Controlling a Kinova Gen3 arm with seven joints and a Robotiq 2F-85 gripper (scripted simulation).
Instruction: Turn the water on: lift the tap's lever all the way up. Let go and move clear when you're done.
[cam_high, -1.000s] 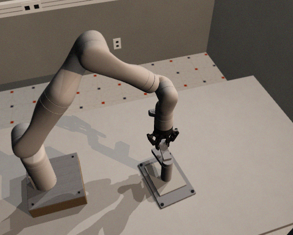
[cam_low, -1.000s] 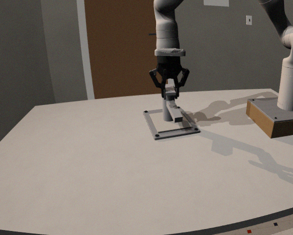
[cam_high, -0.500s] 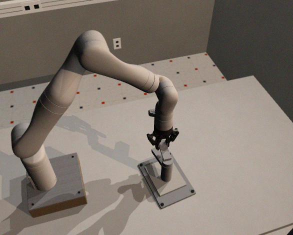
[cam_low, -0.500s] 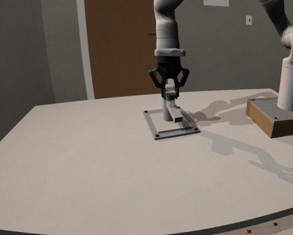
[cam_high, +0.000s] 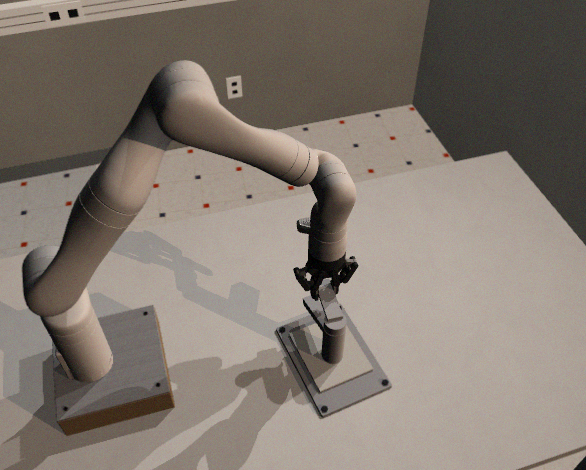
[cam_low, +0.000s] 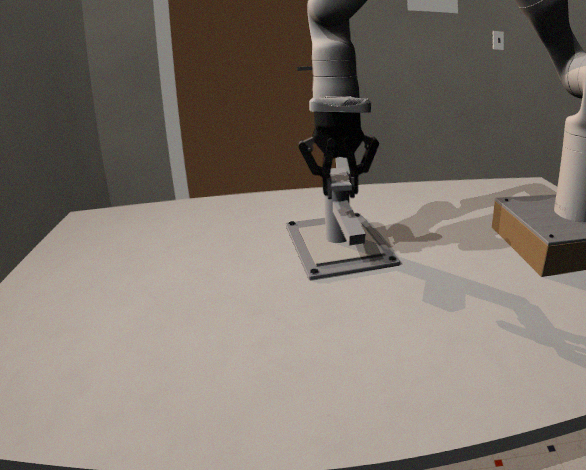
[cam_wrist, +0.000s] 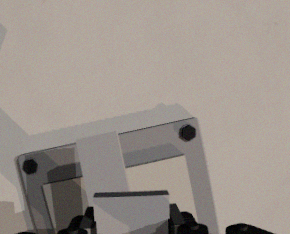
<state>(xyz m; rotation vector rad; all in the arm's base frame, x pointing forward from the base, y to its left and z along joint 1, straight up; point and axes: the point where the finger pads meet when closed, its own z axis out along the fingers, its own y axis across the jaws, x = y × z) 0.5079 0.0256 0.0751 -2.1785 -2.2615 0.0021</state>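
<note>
Now: hand 30 mm to the left of the flat lever and 10 mm below it. From my hand the other things lie so: grey tap 50 mm to the right, 50 mm below; then plate frame 80 mm to the right, 140 mm below.
</note>
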